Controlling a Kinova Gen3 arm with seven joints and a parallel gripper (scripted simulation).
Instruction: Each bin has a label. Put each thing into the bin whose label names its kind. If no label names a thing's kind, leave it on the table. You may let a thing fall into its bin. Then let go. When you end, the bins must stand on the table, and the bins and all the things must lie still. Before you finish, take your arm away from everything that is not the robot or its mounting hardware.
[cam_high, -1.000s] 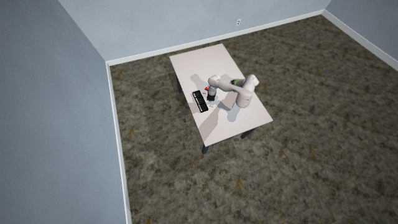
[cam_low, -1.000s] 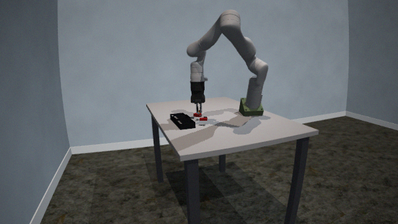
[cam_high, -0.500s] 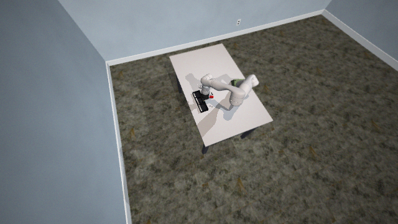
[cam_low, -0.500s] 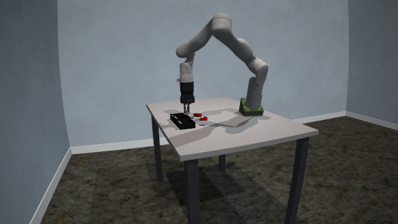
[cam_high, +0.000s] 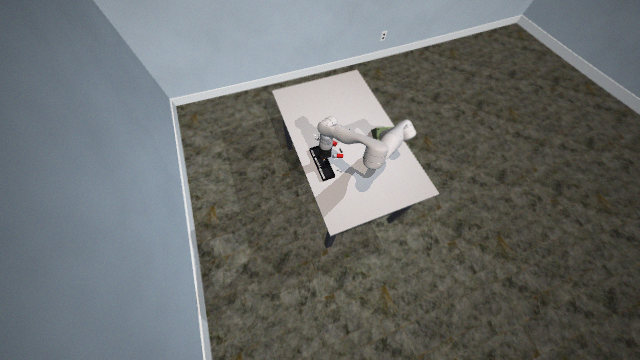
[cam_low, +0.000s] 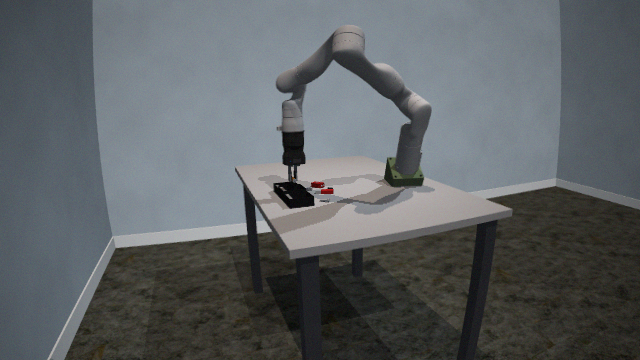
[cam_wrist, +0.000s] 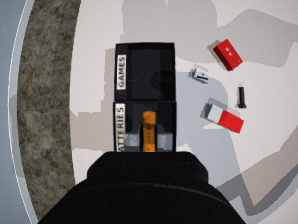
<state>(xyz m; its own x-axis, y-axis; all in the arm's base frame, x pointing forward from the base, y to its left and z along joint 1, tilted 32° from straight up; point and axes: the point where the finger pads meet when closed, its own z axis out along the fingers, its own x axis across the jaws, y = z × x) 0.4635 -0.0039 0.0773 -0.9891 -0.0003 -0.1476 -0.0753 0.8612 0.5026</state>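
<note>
Now: hand 130 mm past the red block, 120 mm to the left of it and 70 mm above it. Round my hand: grey screw (100 mm behind, 90 mm to the left, 70 mm below); grey-white piece (80 mm behind, 80 mm to the right, 70 mm below); orange battery (10 mm below).
</note>
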